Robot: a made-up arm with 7 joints.
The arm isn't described. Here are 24 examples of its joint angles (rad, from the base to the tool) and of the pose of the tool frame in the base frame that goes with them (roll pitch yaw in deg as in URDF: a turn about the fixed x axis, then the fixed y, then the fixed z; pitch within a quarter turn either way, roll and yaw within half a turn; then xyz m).
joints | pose
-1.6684 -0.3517 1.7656 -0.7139 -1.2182 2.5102 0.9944 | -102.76 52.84 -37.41 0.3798 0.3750 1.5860
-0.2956 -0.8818 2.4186 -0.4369 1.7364 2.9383 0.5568 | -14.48 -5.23 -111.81 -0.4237 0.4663 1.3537
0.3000 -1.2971 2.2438 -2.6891 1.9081 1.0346 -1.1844 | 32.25 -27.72 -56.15 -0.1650 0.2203 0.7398
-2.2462 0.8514 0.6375 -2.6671 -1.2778 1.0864 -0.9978 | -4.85 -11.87 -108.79 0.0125 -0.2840 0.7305
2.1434 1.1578 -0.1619 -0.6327 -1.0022 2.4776 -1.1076 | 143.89 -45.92 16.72 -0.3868 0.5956 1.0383
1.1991 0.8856 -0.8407 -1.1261 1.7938 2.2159 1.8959 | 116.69 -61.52 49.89 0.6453 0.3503 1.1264
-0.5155 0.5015 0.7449 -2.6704 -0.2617 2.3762 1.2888 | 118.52 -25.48 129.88 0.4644 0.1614 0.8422
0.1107 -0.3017 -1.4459 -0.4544 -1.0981 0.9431 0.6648 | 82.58 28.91 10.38 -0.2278 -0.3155 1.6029
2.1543 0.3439 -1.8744 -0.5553 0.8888 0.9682 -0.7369 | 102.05 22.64 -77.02 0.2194 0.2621 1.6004
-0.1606 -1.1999 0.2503 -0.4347 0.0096 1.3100 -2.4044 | -131.08 -52.51 -128.56 -0.5222 0.1147 1.5424
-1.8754 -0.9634 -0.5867 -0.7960 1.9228 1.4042 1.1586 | -17.87 35.58 60.81 -0.0387 0.4228 1.6569
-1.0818 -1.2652 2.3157 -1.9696 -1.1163 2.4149 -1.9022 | 6.99 -0.51 84.46 0.1734 0.5770 0.6842
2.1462 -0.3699 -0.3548 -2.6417 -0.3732 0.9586 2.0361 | 163.90 34.71 -159.20 0.0289 0.2891 1.0527
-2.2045 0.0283 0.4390 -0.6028 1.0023 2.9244 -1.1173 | -105.86 41.19 -109.99 -0.1579 -0.2125 1.6483
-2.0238 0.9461 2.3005 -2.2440 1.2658 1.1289 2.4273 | -154.19 -49.84 35.65 0.4147 0.0107 1.3294
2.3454 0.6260 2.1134 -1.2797 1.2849 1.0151 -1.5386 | 176.80 55.26 -85.58 -0.2667 -0.3041 1.5126
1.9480 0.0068 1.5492 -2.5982 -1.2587 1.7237 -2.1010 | 17.08 -0.43 -170.67 -0.4273 -0.1661 1.0051
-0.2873 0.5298 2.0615 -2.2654 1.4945 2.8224 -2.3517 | 137.98 69.84 3.59 0.1517 0.4781 1.1163
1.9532 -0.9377 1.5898 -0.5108 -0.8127 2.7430 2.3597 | -54.22 40.69 -81.08 0.1171 -0.6937 1.3655
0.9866 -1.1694 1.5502 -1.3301 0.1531 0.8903 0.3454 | 152.07 3.88 -64.29 -0.6099 -0.0211 1.1626
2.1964 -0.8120 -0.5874 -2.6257 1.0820 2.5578 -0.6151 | 18.19 26.68 -117.45 0.2043 0.3038 1.2318
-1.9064 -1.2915 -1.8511 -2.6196 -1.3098 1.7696 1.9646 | 108.19 -13.25 -80.99 -0.3545 0.1614 0.8652
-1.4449 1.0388 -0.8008 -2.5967 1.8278 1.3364 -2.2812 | 33.15 30.56 67.52 -0.2014 -0.1407 0.7253
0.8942 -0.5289 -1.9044 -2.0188 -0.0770 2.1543 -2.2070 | 104.09 20.81 -108.30 0.1946 -0.6189 1.0981
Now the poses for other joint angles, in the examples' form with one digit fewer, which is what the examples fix.
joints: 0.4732 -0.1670 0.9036 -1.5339 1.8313 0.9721 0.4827
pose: -1.6 -16.9 -65.0 -0.033 0.485 1.457
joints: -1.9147 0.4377 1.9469 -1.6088 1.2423 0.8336 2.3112
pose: 177.7 -55.8 45.2 0.519 -0.028 1.391
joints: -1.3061 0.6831 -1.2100 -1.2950 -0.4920 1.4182 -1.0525
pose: 132.2 -54.8 73.3 -0.348 -0.482 1.281
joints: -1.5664 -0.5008 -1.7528 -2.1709 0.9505 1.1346 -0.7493
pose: -13.7 10.5 28.8 -0.420 0.135 1.068
